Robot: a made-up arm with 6 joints. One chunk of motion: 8 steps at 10 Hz.
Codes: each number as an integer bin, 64 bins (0 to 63) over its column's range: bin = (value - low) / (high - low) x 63, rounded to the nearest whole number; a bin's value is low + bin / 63 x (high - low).
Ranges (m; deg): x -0.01..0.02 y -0.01..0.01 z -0.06..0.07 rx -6..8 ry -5..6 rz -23..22
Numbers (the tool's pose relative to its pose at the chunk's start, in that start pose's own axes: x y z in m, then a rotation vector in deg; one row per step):
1: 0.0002 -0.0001 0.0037 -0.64 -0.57 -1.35
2: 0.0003 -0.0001 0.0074 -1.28 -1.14 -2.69
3: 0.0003 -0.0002 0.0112 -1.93 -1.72 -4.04
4: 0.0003 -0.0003 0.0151 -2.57 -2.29 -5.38
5: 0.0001 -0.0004 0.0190 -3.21 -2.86 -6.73
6: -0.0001 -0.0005 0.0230 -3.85 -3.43 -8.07
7: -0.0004 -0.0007 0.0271 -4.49 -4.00 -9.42
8: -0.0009 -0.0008 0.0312 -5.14 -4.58 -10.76
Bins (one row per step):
1: 21 31 31 24 25 30
2: 22 31 33 21 22 28
3: 22 31 35 18 19 27
4: 22 31 36 15 16 25
5: 21 30 38 13 12 23
6: 21 30 40 10 9 21
7: 20 29 42 7 6 19
8: 19 29 44 4 2 17

